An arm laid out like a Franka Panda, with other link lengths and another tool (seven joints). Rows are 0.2 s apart.
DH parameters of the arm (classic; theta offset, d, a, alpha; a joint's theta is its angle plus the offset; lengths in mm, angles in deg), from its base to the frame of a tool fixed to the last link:
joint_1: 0 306.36 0 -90
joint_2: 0 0 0 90
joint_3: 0 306.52 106.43 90
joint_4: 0 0 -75.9 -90
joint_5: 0 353.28 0 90
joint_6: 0 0 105.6 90
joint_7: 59 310.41 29.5 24.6
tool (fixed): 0 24.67 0 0
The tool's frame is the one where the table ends.
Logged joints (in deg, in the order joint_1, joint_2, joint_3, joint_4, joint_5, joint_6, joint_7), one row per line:
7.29, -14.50, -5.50, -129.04, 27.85, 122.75, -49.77
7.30, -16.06, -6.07, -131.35, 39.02, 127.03, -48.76
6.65, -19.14, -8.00, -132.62, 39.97, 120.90, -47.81
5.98, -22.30, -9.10, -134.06, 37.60, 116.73, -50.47
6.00, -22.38, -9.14, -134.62, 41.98, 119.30, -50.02
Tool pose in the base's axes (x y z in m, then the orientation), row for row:
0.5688, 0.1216, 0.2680, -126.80, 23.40, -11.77
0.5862, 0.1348, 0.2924, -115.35, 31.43, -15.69
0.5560, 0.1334, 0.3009, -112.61, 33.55, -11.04
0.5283, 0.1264, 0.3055, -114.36, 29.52, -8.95
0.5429, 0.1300, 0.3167, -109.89, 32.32, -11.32
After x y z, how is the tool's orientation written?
As a rotation vector, in degrees.
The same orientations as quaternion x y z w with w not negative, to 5 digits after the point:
-0.88567, 0.16344, -0.08221, 0.42675
-0.83087, 0.22639, -0.11302, 0.49561
-0.81796, 0.24370, -0.08019, 0.51490
-0.82952, 0.21413, -0.06492, 0.51169
-0.80566, 0.23695, -0.08299, 0.53655

